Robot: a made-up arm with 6 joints.
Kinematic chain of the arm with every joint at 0, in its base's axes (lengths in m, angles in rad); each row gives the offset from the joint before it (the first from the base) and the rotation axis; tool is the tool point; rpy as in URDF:
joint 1: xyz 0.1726 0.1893 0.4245 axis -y
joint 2: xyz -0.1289 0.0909 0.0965 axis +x
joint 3: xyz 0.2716 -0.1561 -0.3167 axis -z
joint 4: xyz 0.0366 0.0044 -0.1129 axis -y
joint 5: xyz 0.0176 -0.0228 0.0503 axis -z
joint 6: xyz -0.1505 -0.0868 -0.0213 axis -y
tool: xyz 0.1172 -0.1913 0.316 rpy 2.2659 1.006 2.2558
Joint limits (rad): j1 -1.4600..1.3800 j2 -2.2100..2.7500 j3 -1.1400..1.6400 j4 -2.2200..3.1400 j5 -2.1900..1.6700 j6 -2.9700..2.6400
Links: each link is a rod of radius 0.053 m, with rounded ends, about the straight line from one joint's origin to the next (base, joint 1, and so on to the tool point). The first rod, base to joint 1, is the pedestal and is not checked.
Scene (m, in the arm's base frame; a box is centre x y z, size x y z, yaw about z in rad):
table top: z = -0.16
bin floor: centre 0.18 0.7 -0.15 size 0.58 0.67 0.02 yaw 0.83
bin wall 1: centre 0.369 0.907 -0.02 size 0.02 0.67 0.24 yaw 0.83
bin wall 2: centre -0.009 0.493 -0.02 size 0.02 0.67 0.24 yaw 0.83
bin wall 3: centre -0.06 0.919 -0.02 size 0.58 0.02 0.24 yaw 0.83
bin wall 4: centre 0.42 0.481 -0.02 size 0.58 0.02 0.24 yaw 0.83
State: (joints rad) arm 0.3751 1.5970 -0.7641 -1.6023 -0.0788 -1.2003
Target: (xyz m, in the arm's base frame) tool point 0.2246 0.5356 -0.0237
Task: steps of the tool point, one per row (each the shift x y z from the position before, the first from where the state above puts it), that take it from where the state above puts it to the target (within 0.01 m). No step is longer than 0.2 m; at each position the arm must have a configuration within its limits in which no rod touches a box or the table.
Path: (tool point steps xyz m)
1: -0.0770 -0.0447 -0.1114
2: -0.1205 -0.0871 -0.0577
3: -0.1166 -0.1271 0.0164
4: -0.0640 -0.1497 0.0835
5: 0.0047 0.0271 -0.1105
6: 0.0003 0.0001 -0.1130
7: -0.0050 -0.0272 -0.1087

